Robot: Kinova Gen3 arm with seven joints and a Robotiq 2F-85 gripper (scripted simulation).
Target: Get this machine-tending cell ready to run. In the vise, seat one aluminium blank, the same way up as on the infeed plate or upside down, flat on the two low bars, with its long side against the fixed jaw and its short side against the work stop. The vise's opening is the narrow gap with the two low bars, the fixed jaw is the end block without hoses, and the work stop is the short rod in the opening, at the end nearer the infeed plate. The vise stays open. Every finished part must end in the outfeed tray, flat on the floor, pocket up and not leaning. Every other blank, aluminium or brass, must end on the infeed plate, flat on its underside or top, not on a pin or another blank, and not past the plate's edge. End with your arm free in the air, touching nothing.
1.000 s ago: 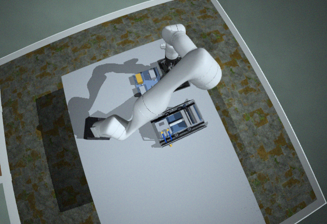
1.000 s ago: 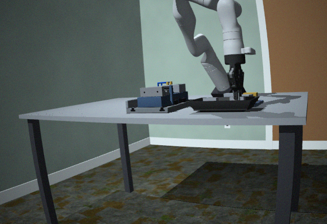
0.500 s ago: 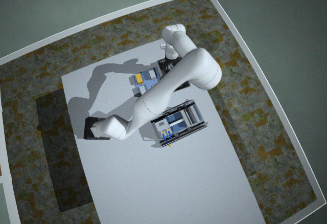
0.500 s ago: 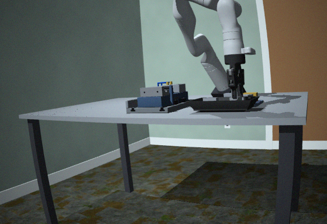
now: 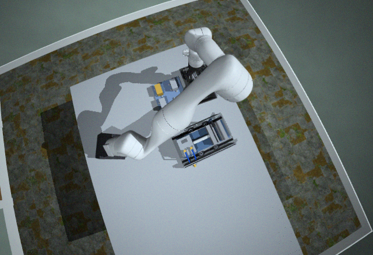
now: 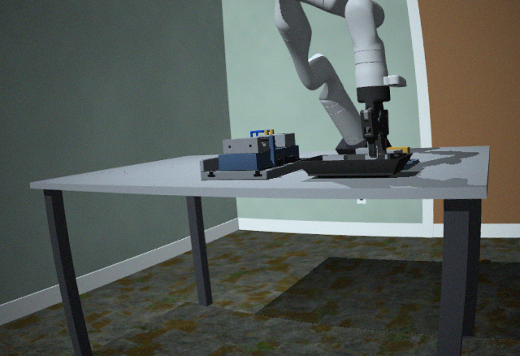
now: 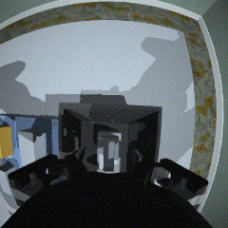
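Right now my hand is 210 mm past the brass blank, 60 mm to the right of it and 30 mm above it. Round my hand: vise: 310 mm to the right, 190 mm behind, 10 mm below.
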